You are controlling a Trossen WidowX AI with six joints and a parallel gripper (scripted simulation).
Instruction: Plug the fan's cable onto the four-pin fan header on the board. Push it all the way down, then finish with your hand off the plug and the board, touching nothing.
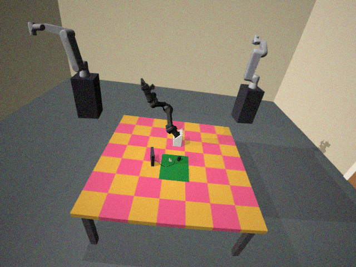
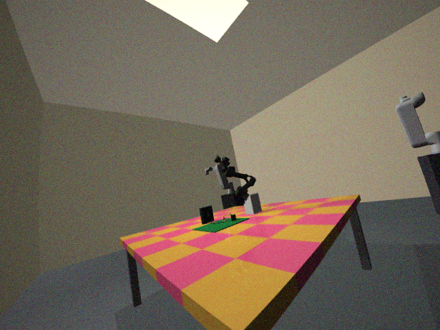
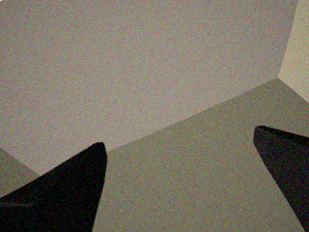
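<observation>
Now: the dark plug 570 mm below my gripper tip, 410 mm ahead of it and 360 mm to the left of it. The rest, counted from my gripper tip: green board 600 mm below, 500 mm ahead, 310 mm to the left; white four-pin header 590 mm below, 420 mm ahead, 280 mm to the left; black fan 530 mm below, 430 mm ahead, 130 mm to the left.
</observation>
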